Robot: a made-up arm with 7 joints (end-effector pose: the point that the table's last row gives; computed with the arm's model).
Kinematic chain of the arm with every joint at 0, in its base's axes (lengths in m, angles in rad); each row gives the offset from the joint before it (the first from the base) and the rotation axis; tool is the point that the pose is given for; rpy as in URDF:
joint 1: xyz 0 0 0.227 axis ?
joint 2: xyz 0 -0.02 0.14 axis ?
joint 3: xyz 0 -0.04 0.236 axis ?
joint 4: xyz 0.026 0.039 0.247 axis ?
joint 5: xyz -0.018 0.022 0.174 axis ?
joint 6: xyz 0 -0.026 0.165 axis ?
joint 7: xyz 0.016 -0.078 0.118 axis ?
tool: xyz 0 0 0 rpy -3.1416 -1.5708 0
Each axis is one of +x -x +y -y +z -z.
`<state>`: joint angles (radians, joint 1 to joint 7).
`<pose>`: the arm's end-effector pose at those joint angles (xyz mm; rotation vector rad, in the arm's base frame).
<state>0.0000 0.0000 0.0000 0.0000 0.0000 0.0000 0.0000</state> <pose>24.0 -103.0 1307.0 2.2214 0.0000 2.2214</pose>
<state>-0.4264 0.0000 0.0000 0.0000 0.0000 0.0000 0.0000</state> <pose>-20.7 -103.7 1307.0 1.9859 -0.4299 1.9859</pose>
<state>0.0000 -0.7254 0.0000 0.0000 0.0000 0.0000 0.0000</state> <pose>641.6 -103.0 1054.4 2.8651 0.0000 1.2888</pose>
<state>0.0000 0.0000 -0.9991 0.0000 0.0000 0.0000 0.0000</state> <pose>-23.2 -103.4 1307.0 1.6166 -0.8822 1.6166</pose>
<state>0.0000 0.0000 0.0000 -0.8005 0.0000 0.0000 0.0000</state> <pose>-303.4 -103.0 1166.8 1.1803 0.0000 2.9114</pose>
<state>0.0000 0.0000 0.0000 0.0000 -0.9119 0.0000 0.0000</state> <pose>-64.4 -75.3 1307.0 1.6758 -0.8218 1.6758</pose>
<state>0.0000 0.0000 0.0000 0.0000 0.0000 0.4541 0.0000</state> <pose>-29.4 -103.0 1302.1 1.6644 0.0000 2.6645</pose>
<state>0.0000 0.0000 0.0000 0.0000 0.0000 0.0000 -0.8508</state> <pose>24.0 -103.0 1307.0 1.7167 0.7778 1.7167</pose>
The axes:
joint 1: +z
joint 2: -y
joint 3: +z
joint 4: +y
joint 5: +z
joint 6: -y
joint 7: +x

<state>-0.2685 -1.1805 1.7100 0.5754 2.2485 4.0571 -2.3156</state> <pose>560.1 -66.0 827.4 -2.8733 0.1490 0.9976</pose>
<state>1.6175 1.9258 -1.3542 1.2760 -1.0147 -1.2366 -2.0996</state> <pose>458.5 -566.3 135.0 -0.5682 -1.7778 -0.3889</pose>
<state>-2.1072 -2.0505 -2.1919 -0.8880 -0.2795 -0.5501 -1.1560</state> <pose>-140.1 -651.4 -98.5 1.5079 0.3449 -2.6960</pose>
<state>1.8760 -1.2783 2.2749 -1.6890 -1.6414 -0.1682 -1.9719</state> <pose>265.9 463.6 225.9 -0.9340 -2.1139 0.5775</pose>
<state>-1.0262 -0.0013 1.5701 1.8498 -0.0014 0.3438 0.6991</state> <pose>378.2 177.9 765.7 -3.0935 0.2399 -0.0818</pose>
